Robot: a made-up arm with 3 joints. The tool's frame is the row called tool.
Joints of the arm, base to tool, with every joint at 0 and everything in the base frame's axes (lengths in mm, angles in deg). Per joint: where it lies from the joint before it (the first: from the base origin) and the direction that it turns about. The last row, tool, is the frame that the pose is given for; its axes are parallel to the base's.
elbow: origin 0 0 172.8 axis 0 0 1
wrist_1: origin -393.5 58.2 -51.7 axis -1 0 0
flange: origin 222.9 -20.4 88.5 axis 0 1 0
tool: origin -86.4 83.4 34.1
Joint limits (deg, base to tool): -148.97..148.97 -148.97..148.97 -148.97..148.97
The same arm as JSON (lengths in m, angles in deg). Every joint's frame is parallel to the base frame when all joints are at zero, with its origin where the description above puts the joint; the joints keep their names.
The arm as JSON. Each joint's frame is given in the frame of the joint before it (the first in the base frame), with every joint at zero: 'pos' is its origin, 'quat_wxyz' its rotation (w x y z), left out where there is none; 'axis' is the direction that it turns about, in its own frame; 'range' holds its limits. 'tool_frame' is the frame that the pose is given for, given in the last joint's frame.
{
  "length_unit": "m",
  "angle_unit": "deg",
  "joints": [
    {
      "joint": "elbow",
      "pos": [
        0.0,
        0.0,
        0.1728
      ],
      "axis": "+z",
      "range": [
        -148.97,
        148.97
      ]
    },
    {
      "joint": "wrist_1",
      "pos": [
        -0.3935,
        0.0582,
        -0.0517
      ],
      "axis": "-x",
      "range": [
        -148.97,
        148.97
      ]
    },
    {
      "joint": "flange",
      "pos": [
        0.2229,
        -0.0204,
        0.0885
      ],
      "axis": "+y",
      "range": [
        -148.97,
        148.97
      ]
    }
  ],
  "tool_frame": {
    "pos": [
      -0.0864,
      0.0834,
      0.0341
    ]
  }
}

